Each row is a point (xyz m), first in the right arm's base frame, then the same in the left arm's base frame.
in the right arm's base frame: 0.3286 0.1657 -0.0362
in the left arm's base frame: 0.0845 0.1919 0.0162
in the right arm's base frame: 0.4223 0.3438 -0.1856
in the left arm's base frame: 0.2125 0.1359 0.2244
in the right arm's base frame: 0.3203 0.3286 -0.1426
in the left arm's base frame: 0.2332 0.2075 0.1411
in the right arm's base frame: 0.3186 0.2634 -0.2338
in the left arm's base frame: 0.2715 0.1103 0.1003
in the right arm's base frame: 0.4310 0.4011 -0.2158
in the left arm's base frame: 0.2531 0.1408 0.2753
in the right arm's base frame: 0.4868 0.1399 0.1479
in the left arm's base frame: -0.1465 0.2299 0.0854
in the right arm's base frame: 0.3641 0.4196 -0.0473
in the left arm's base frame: 0.1789 0.3006 0.2286
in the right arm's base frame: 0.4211 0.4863 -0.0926
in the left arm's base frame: 0.2069 0.2764 0.3202
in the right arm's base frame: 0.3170 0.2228 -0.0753
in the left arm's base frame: 0.1428 0.2003 0.0544
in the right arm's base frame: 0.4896 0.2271 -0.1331
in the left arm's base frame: 0.0882 0.0784 0.1781
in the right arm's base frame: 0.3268 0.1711 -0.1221
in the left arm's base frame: 0.1488 0.1357 0.0271
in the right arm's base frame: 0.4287 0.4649 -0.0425
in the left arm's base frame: 0.1580 0.2964 0.3048
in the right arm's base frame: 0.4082 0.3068 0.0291
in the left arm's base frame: 0.0524 0.2731 0.1675
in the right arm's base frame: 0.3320 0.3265 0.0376
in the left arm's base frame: 0.0977 0.3264 0.1305
